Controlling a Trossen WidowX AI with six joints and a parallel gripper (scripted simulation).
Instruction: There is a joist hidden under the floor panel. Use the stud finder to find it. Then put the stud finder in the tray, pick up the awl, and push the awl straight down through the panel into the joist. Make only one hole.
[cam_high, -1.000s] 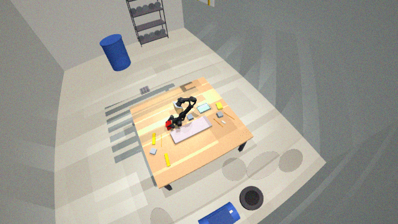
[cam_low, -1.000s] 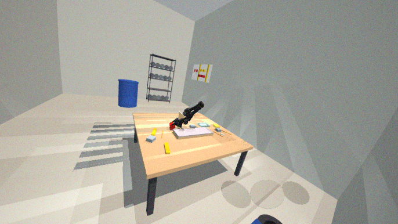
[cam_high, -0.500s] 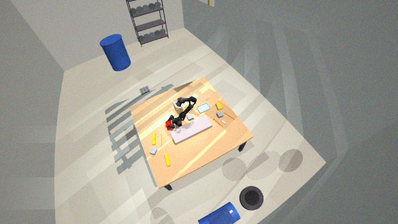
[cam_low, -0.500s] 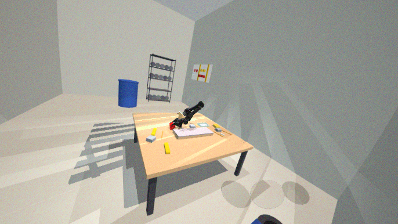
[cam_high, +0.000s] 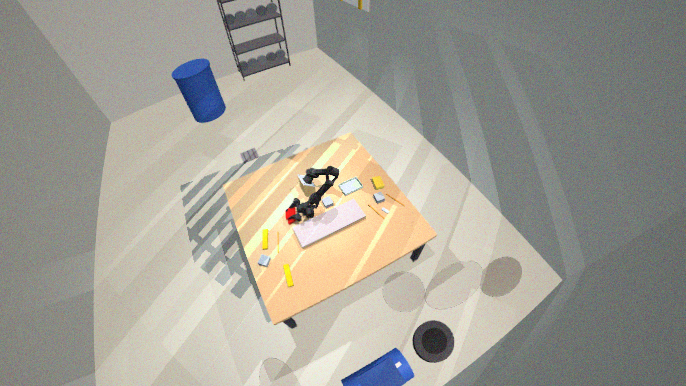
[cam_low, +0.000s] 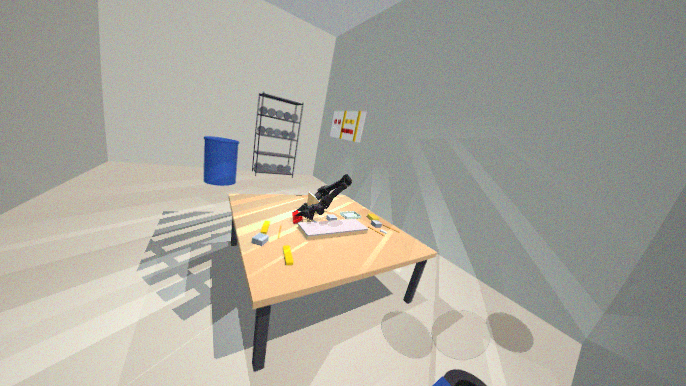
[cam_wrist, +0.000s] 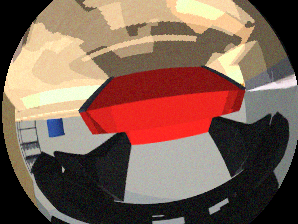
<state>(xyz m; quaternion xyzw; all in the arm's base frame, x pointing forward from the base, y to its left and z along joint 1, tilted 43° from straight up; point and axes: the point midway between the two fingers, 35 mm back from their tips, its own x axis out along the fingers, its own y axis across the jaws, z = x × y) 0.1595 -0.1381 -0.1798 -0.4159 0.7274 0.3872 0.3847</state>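
My gripper tip is 1 cm to the right of the red stud finder, 1 cm past it and 1 cm above it. Round my gripper tip: yellow block (75 cm to the left, 13 cm ahead, 5 cm below); awl (14 cm to the left, 6 cm below, 5 cm ahead); light blue tray (55 cm to the left, 5 cm below, 3 cm ahead).
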